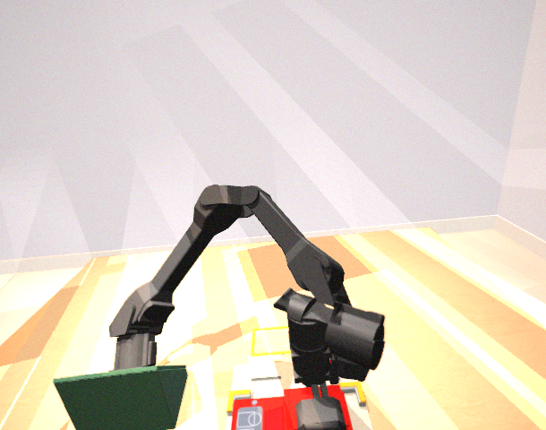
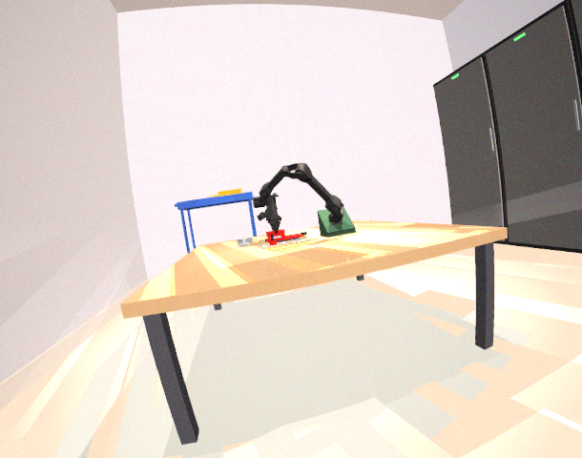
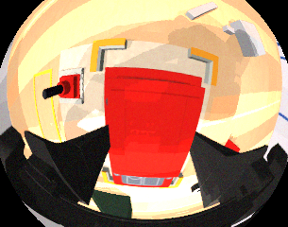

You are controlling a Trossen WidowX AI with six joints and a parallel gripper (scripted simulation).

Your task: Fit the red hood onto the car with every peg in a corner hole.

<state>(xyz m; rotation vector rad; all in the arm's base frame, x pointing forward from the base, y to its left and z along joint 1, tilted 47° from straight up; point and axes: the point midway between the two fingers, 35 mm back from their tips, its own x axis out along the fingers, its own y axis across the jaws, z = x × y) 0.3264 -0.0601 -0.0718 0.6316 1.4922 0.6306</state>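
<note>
The red hood is 10 mm above my gripper tip.
</note>
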